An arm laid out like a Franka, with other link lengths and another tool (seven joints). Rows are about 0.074 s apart.
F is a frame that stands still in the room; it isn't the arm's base.
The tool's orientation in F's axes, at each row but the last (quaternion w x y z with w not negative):
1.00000, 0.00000, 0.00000, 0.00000
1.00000, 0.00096, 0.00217, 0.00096
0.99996, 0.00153, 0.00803, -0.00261
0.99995, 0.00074, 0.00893, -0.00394
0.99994, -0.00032, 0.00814, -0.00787
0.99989, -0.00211, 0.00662, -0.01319
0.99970, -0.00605, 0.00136, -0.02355
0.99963, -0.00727, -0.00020, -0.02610
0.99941, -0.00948, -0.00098, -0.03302
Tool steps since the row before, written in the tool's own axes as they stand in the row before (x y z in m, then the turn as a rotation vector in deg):
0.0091, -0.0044, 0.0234, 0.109, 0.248, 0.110
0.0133, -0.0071, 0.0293, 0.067, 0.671, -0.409
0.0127, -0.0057, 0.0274, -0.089, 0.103, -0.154
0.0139, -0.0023, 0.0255, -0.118, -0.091, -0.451
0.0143, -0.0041, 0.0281, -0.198, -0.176, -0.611
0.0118, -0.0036, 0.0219, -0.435, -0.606, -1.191
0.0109, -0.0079, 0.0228, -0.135, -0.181, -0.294
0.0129, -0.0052, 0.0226, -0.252, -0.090, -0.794
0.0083, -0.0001, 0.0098, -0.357, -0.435, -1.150
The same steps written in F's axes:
0.0091, -0.0044, 0.0234, 0.109, 0.248, 0.110
0.0134, -0.0071, 0.0292, 0.064, 0.672, -0.408
0.0131, -0.0059, 0.0272, -0.091, 0.104, -0.152
0.0143, -0.0024, 0.0252, -0.127, -0.089, -0.449
0.0147, -0.0043, 0.0279, -0.211, -0.173, -0.608
0.0120, -0.0038, 0.0218, -0.467, -0.599, -1.182
0.0106, -0.0081, 0.0229, -0.144, -0.178, -0.291
0.0126, -0.0055, 0.0227, -0.256, -0.088, -0.793
0.0083, -0.0005, 0.0098, -0.383, -0.432, -1.142

